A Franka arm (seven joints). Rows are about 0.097 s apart.
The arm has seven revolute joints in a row. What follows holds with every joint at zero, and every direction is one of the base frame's.
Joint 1 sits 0.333 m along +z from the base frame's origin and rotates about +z.
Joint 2 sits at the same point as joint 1 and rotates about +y.
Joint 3 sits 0.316 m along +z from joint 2 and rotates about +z.
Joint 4 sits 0.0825 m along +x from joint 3 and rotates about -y.
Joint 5 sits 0.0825 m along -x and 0.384 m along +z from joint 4 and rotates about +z.
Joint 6 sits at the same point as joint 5 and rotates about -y.
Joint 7 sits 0.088 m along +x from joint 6 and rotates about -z.
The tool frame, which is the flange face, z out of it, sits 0.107 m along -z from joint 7; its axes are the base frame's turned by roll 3.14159, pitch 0 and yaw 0 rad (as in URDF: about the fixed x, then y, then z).
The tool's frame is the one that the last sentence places.
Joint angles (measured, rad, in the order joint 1, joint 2, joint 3, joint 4, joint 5, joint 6, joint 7), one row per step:
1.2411 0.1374 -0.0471 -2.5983 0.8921 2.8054 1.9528
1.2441 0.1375 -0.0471 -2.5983 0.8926 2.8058 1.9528
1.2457 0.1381 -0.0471 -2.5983 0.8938 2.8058 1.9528
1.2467 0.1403 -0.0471 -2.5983 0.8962 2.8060 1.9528
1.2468 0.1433 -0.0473 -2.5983 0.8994 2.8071 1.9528
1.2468 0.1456 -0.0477 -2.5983 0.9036 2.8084 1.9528
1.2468 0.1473 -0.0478 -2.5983 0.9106 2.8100 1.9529
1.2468 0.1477 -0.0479 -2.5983 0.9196 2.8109 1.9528
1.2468 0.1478 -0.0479 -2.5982 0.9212 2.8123 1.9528
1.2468 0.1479 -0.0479 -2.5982 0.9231 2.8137 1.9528
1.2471 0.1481 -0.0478 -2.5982 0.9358 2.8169 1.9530
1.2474 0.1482 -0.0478 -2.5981 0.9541 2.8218 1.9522
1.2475 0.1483 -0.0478 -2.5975 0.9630 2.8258 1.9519
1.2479 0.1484 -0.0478 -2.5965 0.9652 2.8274 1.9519
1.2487 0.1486 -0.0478 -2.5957 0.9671 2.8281 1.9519
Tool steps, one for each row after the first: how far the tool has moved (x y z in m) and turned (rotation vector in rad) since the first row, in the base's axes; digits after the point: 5 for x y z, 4 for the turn. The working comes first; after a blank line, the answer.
Tool pose at each row, in the base's axes (x y z in m, rotation vector in rad; the steps are taken from these numbers as rounded here):
0.19387 0.38718 0.20717 -2.1218 2.1774 0.4730
0.19276 0.38774 0.20715 -2.1246 2.1749 0.4731
0.19213 0.38792 0.20688 -2.1256 2.1751 0.4735
0.19172 0.38775 0.20591 -2.1252 2.1782 0.4734
0.19181 0.38725 0.20467 -2.1224 2.1834 0.4724
0.19209 0.38672 0.20373 -2.1177 2.1892 0.4721
0.19235 0.38621 0.20302 -2.1096 2.1970 0.4734
0.19261 0.38576 0.20279 -2.0993 2.2055 0.4769
0.19280 0.38574 0.20286 -2.0965 2.2065 0.4766
0.19299 0.38566 0.20289 -2.0935 2.2078 0.4764
0.19338 0.38519 0.20286 -2.0775 2.2187 0.4801
0.19409 0.38449 0.20294 -2.0549 2.2328 0.4852
0.19472 0.38436 0.20324 -2.0424 2.2387 0.4865
0.19493 0.38474 0.20358 -2.0388 2.2390 0.4868
0.19484 0.38511 0.20376 -2.0369 2.2392 0.4876

-0.00111 0.00056 -0.00002 0.0001 -0.0002 0.0024
-0.00174 0.00074 -0.00029 -0.0003 0.0005 0.0029
-0.00215 0.00057 -0.00126 -0.0020 0.0019 0.0017
-0.00206 0.00007 -0.00250 -0.0040 0.0030 -0.0017
-0.00178 -0.00046 -0.00344 -0.0052 0.0040 -0.0064
-0.00152 -0.00097 -0.00415 -0.0053 0.0057 -0.0135
-0.00126 -0.00142 -0.00438 -0.0040 0.0082 -0.0220
-0.00107 -0.00144 -0.00431 -0.0034 0.0075 -0.0240
-0.00088 -0.00152 -0.00428 -0.0028 0.0069 -0.0261
-0.00049 -0.00199 -0.00431 -0.0002 0.0087 -0.0386
0.00022 -0.00269 -0.00423 0.0041 0.0107 -0.0559
0.00085 -0.00282 -0.00393 0.0069 0.0100 -0.0650
0.00106 -0.00244 -0.00359 0.0085 0.0090 -0.0671
0.00097 -0.00207 -0.00341 0.0096 0.0089 -0.0682

